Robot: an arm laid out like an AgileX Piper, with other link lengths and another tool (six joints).
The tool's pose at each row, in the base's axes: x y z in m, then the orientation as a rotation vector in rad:
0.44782 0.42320 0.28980 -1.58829 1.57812 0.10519
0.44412 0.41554 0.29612 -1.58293 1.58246 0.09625
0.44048 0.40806 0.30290 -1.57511 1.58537 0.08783
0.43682 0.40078 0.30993 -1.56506 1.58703 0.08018
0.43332 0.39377 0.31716 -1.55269 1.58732 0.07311
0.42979 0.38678 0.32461 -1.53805 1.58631 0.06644
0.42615 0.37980 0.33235 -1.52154 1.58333 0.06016
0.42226 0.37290 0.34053 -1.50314 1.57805 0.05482
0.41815 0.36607 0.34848 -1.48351 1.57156 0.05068
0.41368 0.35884 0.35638 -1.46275 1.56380 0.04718
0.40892 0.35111 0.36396 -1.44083 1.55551 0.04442
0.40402 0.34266 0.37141 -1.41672 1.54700 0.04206
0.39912 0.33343 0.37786 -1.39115 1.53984 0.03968
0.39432 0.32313 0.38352 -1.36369 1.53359 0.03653
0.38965 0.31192 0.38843 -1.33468 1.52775 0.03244
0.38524 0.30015 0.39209 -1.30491 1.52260 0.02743
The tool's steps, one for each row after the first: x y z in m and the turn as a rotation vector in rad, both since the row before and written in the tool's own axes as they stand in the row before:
0.00138 -0.00144 -0.01041 0.00710 0.00540 0.00180
0.00102 -0.00176 -0.01054 0.00888 0.00334 0.00243
0.00074 -0.00193 -0.01056 0.01033 0.00136 0.00316
0.00045 -0.00222 -0.01042 0.01198 -0.00062 0.00381
0.00028 -0.00243 -0.01053 0.01368 -0.00244 0.00444
0.00004 -0.00264 -0.01072 0.01531 -0.00457 0.00453
-0.00040 -0.00281 -0.01103 0.01677 -0.00721 0.00469
-0.00044 -0.00268 -0.01093 0.01732 -0.00899 0.00520
-0.00028 -0.00265 -0.01129 0.01812 -0.01052 0.00543
0.00012 -0.00259 -0.01154 0.01868 -0.01157 0.00610
0.00056 -0.00284 -0.01194 0.02002 -0.01254 0.00735
0.00161 -0.00277 -0.01186 0.02066 -0.01192 0.00884
0.00277 -0.00301 -0.01202 0.02212 -0.01136 0.01003
0.00378 -0.00329 -0.01210 0.02359 -0.01096 0.01073
0.00491 -0.00330 -0.01168 0.02443 -0.01009 0.01115

